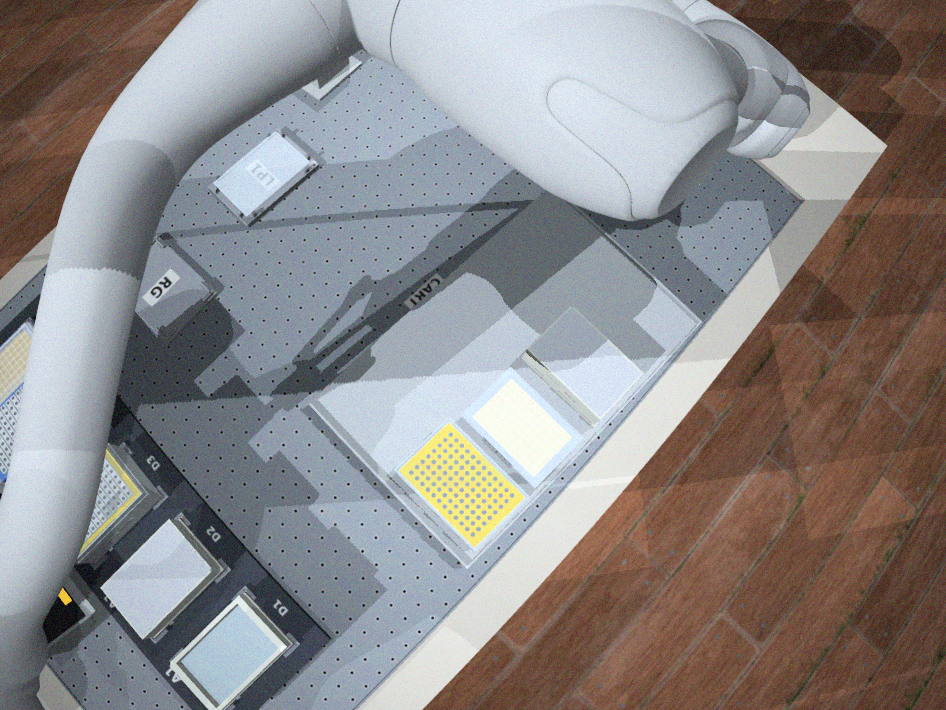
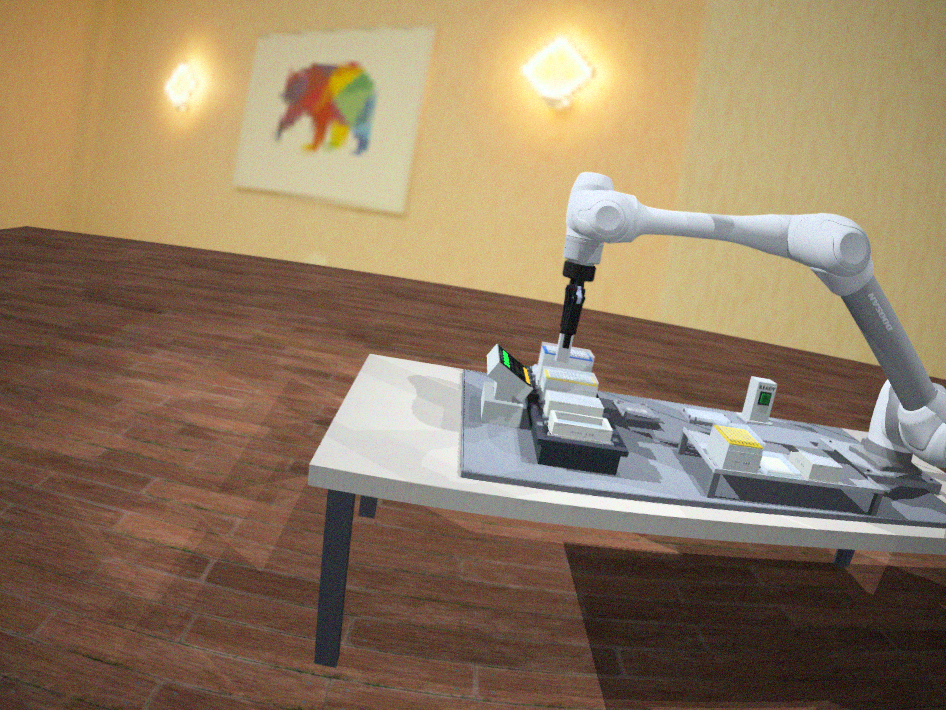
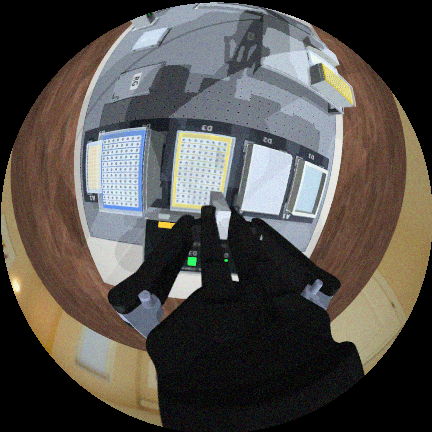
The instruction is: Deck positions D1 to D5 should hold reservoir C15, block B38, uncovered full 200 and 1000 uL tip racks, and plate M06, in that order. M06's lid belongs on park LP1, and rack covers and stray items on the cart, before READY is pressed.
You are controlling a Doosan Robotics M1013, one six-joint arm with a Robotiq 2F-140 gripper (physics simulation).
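Places are measured from the arm's base along level axes (x ahead, y left, z up), in millimetres.
Pixels of known places: gripper, fingertip midpoint: [image 2: 561, 361] [image 3: 214, 201]; arm's base, origin of the base link: [image 2: 884, 462].
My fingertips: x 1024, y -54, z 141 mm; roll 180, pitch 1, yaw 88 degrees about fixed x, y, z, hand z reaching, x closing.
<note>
For each thing: its top centre in the pictures, then the offset to it from my fingertips. "pt": a spot on its surface instead.
- yellow-rimmed tip rack, middle of its top: [image 1: 82, 502] [image 3: 199, 173] [image 2: 570, 372] dx -33, dy -21, dz -29 mm
- blue-rimmed tip rack, middle of its top: [image 1: 15, 422] [image 3: 115, 172] [image 2: 568, 349] dx -46, dy -145, dz +3 mm
- reservoir with pale blue contents, middle of its top: [image 1: 226, 656] [image 2: 581, 420] [image 3: 311, 191] dx -13, dy +226, dz -69 mm
- white-topped block, middle of its top: [image 1: 155, 579] [image 3: 268, 181] [image 2: 575, 399] dx -23, dy +102, dz -59 mm
- plate with beige wells, middle of its top: [image 1: 7, 371] [image 3: 95, 167] dx -57, dy -268, dz -86 mm
- LP1 park, surface spot: [image 1: 265, 175] pt dx -522, dy -213, dz -140 mm
- cart, middle of its top: [image 1: 513, 360] [image 2: 783, 457] dx -518, dy +257, dz -93 mm
- yellow-topped rack, middle of its top: [image 1: 461, 483] [image 2: 739, 431] [image 3: 341, 82] dx -350, dy +308, dz -28 mm
- cream-topped item, middle of its top: [image 1: 523, 425] [image 2: 774, 461] [image 3: 325, 65] dx -457, dy +319, dz -82 mm
- pale block, middle of its top: [image 1: 586, 361] [image 2: 817, 456] dx -565, dy +330, dz -57 mm
- RG nest, middle of its top: [image 1: 159, 286] [image 2: 637, 408] [image 3: 134, 79] dx -293, dy -212, dz -145 mm
- READY button box, surface spot: [image 2: 762, 398] pt dx -720, dy -264, dz -78 mm
- status screen, surface spot: [image 3: 192, 261] pt dx +126, dy -34, dz -19 mm
My gripper [image 2: 565, 343] [image 3: 214, 201] is shut and empty, low over the front end of the D3 rack; any contact is unclear. The yellow-rimmed tip rack [image 1: 114, 496] [image 3: 200, 167] at D3 shows its tips uncovered. The blue-rimmed tip rack [image 3: 121, 170] [image 2: 565, 357] at D4 is also uncovered. A reservoir with pale blue contents [image 1: 233, 649] [image 3: 310, 190] sits at D1, a white-topped block [image 1: 160, 578] [image 3: 266, 180] at D2, and a plate with beige wells [image 1: 13, 359] [image 3: 93, 167] at D5. LP1 park [image 1: 265, 175] [image 3: 151, 38] bears a pale panel; whether it includes a lid is unclear.
The cart [image 1: 427, 366] holds a yellow-topped rack [image 1: 460, 485] [image 2: 737, 447], a cream-topped item [image 1: 523, 427] and a pale block [image 1: 588, 366] [image 2: 816, 464]. The RG nest [image 1: 171, 294] [image 3: 136, 81], READY button box [image 2: 762, 398] and status screen [image 2: 513, 370] [image 3: 192, 261] stand around the deck.
</note>
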